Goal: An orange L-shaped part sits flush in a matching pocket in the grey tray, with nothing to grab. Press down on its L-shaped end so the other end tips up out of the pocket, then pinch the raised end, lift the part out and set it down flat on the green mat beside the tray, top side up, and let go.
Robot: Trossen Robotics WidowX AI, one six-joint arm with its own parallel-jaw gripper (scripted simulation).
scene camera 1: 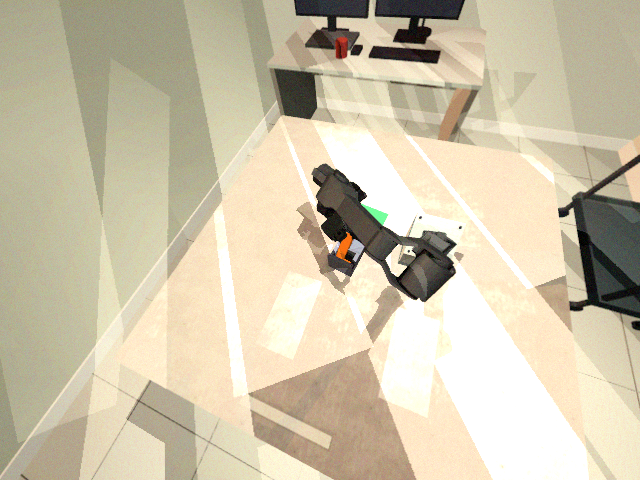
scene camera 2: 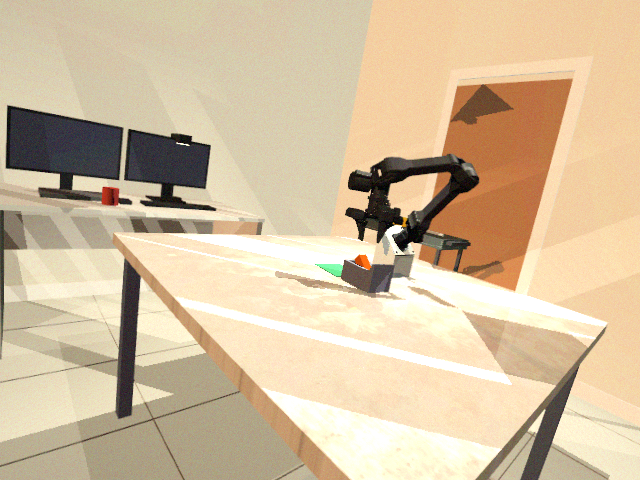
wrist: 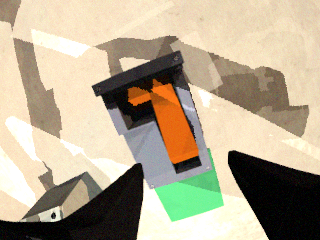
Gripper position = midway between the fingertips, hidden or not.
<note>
My gripper point(scene camera 2: 369, 242) is open, with nothing in its grasp. Further things: an orange L-shaped part point(wrist: 158, 93) and a green mat point(wrist: 198, 194).
My gripper is seen too in the wrist view point(wrist: 186, 163).
</note>
